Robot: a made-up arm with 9 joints. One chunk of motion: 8 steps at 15 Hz.
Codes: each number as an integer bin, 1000 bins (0 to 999) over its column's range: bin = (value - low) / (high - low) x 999, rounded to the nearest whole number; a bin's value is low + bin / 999 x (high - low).
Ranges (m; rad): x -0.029..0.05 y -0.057..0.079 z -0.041..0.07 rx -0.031..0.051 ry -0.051..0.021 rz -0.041..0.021
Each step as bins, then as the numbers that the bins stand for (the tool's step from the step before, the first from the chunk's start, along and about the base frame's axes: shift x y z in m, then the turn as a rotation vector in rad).
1 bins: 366 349 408 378 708 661
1 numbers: -0.00006 -0.00949 0.00433 0.00003 0.00003 0.00002
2 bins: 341 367 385 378 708 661
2 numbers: -0.00203 -0.00704 0.00178 0.00003 0.00003 0.00002
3 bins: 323 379 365 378 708 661
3 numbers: -0.00346 -0.00540 -0.00044 0.00003 0.00003 0.00002
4 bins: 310 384 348 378 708 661
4 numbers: -0.00449 -0.00472 -0.00233 0.00003 0.00003 0.00002
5 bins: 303 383 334 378 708 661
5 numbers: -0.00504 -0.00486 -0.00389 0.00003 0.00003 0.00002
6 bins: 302 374 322 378 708 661
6 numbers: -0.00512 -0.00609 -0.00522 0.00003 0.00003 0.00002
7 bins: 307 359 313 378 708 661
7 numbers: -0.00472 -0.00813 -0.00622 0.00003 0.00003 0.00002
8 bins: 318 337 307 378 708 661
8 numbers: -0.00385 -0.01112 -0.00689 0.00003 0.00003 0.00002
